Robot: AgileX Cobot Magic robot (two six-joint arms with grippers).
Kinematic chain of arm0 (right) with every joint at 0, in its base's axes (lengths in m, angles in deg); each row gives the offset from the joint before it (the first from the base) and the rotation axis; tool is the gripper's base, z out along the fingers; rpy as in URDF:
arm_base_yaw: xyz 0 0 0.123 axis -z
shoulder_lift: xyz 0 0 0 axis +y
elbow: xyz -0.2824 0 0.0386 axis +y
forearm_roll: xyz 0.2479 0 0.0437 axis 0.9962 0 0.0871
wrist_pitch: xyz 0 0 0 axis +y
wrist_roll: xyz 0.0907 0 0.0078 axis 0.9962 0 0.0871
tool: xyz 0 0 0 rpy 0 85 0
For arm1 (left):
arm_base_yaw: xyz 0 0 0.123 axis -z
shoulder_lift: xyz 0 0 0 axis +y
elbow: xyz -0.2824 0 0.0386 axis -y
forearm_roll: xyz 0.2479 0 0.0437 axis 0.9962 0 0.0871
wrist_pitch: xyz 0 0 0 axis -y
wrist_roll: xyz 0.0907 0 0.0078 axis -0.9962 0 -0.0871
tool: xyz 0 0 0 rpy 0 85 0
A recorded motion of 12 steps. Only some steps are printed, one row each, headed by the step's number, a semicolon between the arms.
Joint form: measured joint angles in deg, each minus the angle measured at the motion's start. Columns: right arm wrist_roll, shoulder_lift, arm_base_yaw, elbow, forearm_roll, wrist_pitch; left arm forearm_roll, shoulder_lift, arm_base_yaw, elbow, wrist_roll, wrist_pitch.
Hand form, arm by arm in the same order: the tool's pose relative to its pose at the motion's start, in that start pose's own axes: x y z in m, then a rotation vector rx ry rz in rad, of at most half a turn. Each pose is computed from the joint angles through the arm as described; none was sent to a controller.
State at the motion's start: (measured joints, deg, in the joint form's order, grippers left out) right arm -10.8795 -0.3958 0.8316 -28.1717 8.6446 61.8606; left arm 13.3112 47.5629 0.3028 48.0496 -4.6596 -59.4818
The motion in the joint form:
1: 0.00 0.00 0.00 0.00 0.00 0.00; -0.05 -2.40 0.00 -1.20 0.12 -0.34
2: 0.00 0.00 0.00 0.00 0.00 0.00; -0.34 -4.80 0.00 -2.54 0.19 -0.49
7: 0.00 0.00 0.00 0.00 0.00 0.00; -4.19 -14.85 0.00 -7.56 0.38 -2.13
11: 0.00 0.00 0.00 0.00 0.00 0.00; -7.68 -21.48 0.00 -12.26 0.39 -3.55
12: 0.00 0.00 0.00 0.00 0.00 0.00; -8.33 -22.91 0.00 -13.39 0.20 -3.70
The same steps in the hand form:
1: 0.0000 0.0000 0.0000 0.0000 0.0000 0.0000; 0.0084 -0.0007 -0.0048 -0.0028 -0.0143 -0.0067
2: 0.0000 0.0000 0.0000 0.0000 0.0000 0.0000; 0.0169 -0.0020 -0.0087 -0.0018 -0.0298 -0.0141
7: 0.0000 0.0000 0.0000 0.0000 0.0000 0.0000; 0.0523 -0.0116 -0.0226 0.0444 -0.0914 -0.0641
11: 0.0000 0.0000 0.0000 0.0000 0.0000 0.0000; 0.0792 -0.0221 -0.0220 0.0966 -0.1048 -0.0943
12: 0.0000 0.0000 0.0000 0.0000 0.0000 0.0000; 0.0850 -0.0244 -0.0210 0.1062 -0.1085 -0.0962

